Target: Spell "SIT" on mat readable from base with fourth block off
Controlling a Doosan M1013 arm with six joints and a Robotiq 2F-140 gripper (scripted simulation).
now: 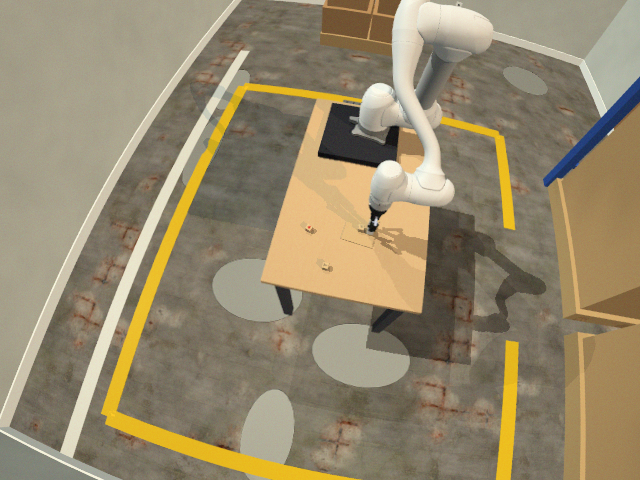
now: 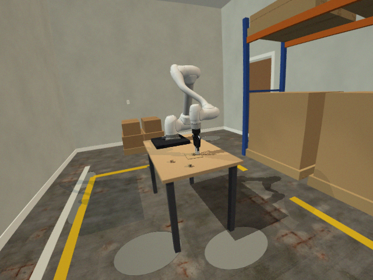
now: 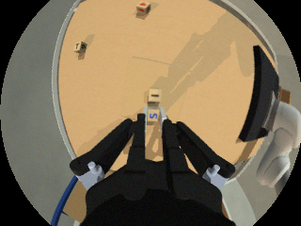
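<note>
The tan mat is 1 cm ahead of my hand, 4 cm to the right of it and 4 cm below it. The rest, counted from my hand: tan block 23 cm ahead, 12 cm to the right, 3 cm below.
</note>
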